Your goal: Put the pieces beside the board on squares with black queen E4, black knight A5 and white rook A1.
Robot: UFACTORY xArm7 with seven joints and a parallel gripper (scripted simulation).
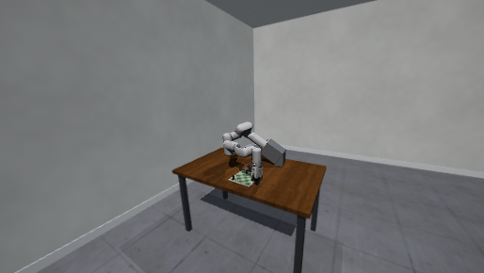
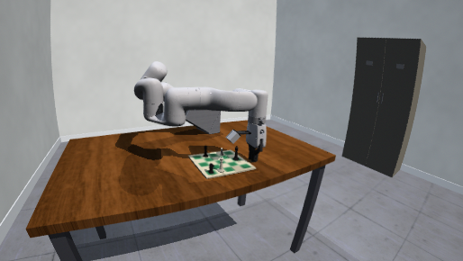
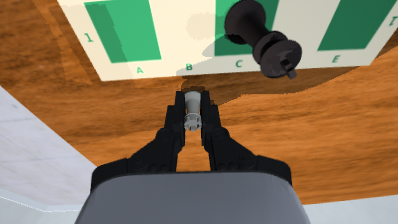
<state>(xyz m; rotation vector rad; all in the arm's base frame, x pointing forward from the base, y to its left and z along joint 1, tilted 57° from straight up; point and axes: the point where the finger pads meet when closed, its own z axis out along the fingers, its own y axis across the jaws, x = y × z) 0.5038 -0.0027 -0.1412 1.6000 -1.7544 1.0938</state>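
The black queen lies 60 mm to the right of my hand, 40 mm behind it and 10 mm above it. Round my hand: white rook 10 mm below; then cream board 130 mm to the right, 50 mm behind, 20 mm below; then short black piece 160 mm to the right, 130 mm behind, 10 mm above.
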